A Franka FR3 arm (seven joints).
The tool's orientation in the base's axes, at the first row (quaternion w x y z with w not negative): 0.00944 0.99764 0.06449 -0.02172
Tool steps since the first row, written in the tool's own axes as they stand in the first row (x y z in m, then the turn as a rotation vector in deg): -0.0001 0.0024 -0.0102 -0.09 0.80 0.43; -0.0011 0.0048 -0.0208 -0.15 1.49 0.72; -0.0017 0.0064 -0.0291 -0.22 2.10 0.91; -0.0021 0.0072 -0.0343 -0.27 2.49 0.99
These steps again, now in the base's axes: 0.0006 -0.0022 0.0102 0.00 -0.81 -0.41; 0.0004 -0.0045 0.0209 0.01 -1.51 -0.69; 0.0004 -0.0059 0.0292 0.01 -2.13 -0.87; 0.0003 -0.0067 0.0345 0.01 -2.52 -0.94
